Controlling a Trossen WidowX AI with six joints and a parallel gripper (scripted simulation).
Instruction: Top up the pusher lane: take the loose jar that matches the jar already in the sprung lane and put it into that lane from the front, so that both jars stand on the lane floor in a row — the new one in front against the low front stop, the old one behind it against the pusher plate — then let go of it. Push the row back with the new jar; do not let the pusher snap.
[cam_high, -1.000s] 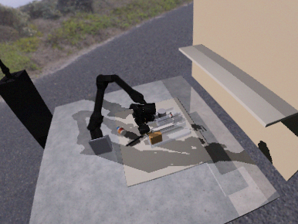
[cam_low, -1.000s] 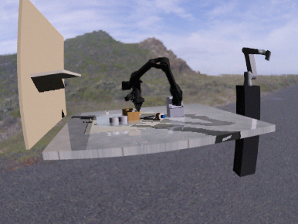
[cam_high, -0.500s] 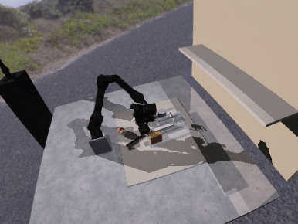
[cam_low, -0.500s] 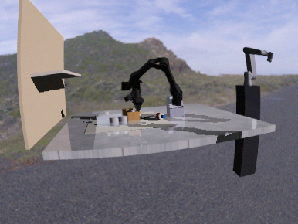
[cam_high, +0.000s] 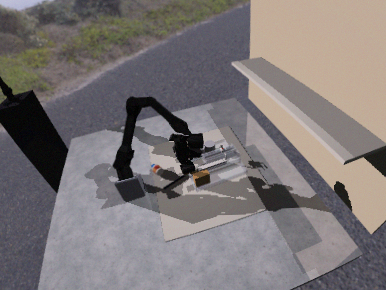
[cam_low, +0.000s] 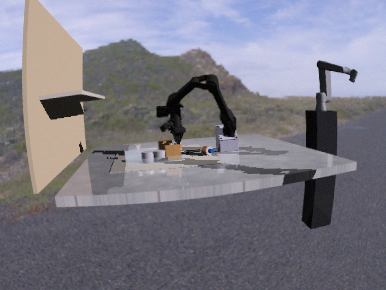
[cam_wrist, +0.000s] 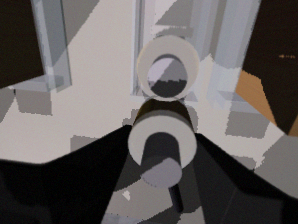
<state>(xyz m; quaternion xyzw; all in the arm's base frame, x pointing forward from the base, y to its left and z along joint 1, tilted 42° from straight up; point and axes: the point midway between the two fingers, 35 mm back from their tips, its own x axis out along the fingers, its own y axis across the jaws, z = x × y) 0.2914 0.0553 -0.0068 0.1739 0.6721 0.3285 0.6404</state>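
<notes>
Right now the black stick is 6 cm behind my gripper tip, 2 cm to the right of it and 5 cm below it. Also, from my gripper tip: shelf: 54 cm ahead, 7 cm to the left, 31 cm above; lane: 17 cm ahead, 6 cm to the left, 4 cm below.
</notes>
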